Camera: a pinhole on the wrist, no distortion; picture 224 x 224 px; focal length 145.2 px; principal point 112.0 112.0 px. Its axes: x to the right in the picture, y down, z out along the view. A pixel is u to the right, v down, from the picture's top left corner.
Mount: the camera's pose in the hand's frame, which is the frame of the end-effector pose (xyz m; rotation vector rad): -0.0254 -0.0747 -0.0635 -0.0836 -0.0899 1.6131
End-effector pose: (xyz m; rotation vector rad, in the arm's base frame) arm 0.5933 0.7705 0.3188 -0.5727 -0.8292 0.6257
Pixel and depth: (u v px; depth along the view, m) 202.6 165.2 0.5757
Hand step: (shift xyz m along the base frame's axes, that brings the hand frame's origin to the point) -0.6312 0.0706 -0.0703
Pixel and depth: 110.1 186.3 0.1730
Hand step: -0.1257 -0.1268 0.0452
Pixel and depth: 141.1 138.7 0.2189
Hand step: -0.1589 -0.0545 0.0607
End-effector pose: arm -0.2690 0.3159 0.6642 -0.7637 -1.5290 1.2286
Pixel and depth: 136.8 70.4 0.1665
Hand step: -0.0974 -0.0459 0.0444
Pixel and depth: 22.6 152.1 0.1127
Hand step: -0.0069 -0.1157 0.1193
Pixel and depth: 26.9 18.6 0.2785
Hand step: -0.2357 -0.0265 0.2613
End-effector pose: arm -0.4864 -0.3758 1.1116 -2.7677 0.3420 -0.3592
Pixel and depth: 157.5 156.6 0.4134
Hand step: -0.1043 0.1092 -0.3629
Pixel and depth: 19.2 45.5 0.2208
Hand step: 0.1418 0.2276 -0.0666
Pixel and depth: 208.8 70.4 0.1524
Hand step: 0.0181 0.0023 -0.0953
